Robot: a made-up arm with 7 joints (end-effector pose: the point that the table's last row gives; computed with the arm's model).
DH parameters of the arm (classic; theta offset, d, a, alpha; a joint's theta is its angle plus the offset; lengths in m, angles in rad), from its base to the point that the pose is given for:
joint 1: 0 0.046 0.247 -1.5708
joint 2: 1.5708 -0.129 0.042 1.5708
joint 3: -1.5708 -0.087 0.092 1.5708
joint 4: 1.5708 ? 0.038 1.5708
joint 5: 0 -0.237 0.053 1.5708
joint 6: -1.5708 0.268 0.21 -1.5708
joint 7: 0 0.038 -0.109 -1.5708
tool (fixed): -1.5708 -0.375 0 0
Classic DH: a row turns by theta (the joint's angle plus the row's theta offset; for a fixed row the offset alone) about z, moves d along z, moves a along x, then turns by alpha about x.
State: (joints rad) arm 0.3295 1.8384 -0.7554 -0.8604 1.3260 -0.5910 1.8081
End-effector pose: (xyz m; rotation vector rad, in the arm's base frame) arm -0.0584 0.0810 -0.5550 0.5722 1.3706 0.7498
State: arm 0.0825 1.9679 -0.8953 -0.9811 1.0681 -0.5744 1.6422
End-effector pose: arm -0.1224 -0.0214 -0.5232 0.4543 1.3659 0.4720
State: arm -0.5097 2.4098 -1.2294 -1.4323 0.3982 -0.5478 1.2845
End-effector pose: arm -0.3310 -0.0832 -0.3438 0.2158 1.4832 -0.1407
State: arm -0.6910 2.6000 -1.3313 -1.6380 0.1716 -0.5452 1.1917
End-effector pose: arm -0.3762 -0.0255 -0.2812 0.1932 1.5333 -0.3312
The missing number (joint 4, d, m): 0.418
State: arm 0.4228 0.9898 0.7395 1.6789 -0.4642 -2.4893 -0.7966
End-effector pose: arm -0.0465 -0.3018 0.3058 -1.4847 1.3094 -1.4568
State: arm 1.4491 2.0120 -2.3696 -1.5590 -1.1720 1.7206 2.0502
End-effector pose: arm 0.2118 0.4566 -0.0914 0.9611 -0.9923 1.3600
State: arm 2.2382 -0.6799 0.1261 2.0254 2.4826 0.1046 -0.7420
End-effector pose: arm 0.4125 -0.3011 0.4794 -2.4847 -0.9359 -0.9445
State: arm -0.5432 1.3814 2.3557 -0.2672 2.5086 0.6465 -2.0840
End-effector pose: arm -0.3013 -0.3844 0.0368 0.1596 -1.8307 1.4165
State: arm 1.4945 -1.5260 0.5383 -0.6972 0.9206 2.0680 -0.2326
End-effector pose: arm 0.4581 0.3505 0.5020 1.7552 1.3630 -0.7133
